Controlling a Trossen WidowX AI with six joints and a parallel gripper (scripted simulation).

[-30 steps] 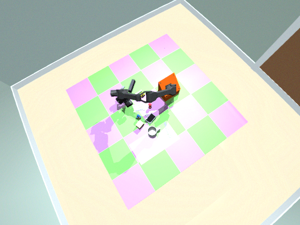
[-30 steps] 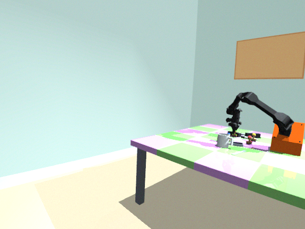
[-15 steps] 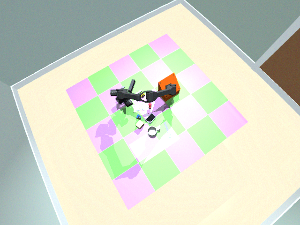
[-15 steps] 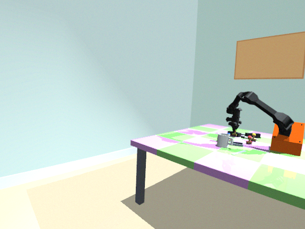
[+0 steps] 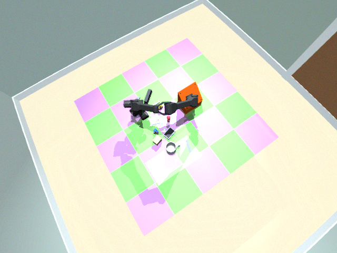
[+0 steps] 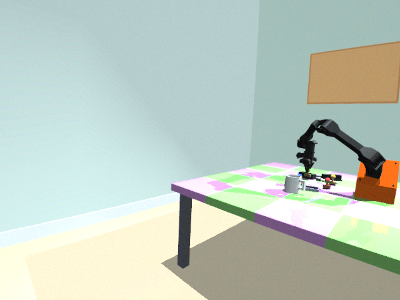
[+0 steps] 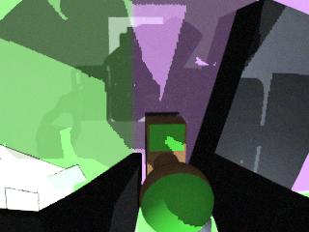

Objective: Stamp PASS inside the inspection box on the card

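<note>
The dark slab lies 10 mm ahead of my gripper tip, 50 mm to the right of it and 30 mm below it. Also, from my gripper tip: long black bar: 120 mm behind, 140 mm to the right, 30 mm below; then white card: 70 mm behind, 100 mm to the left, 50 mm below; then blue-labelled stamp: 30 mm behind, 190 mm to the left, 30 mm below.
</note>
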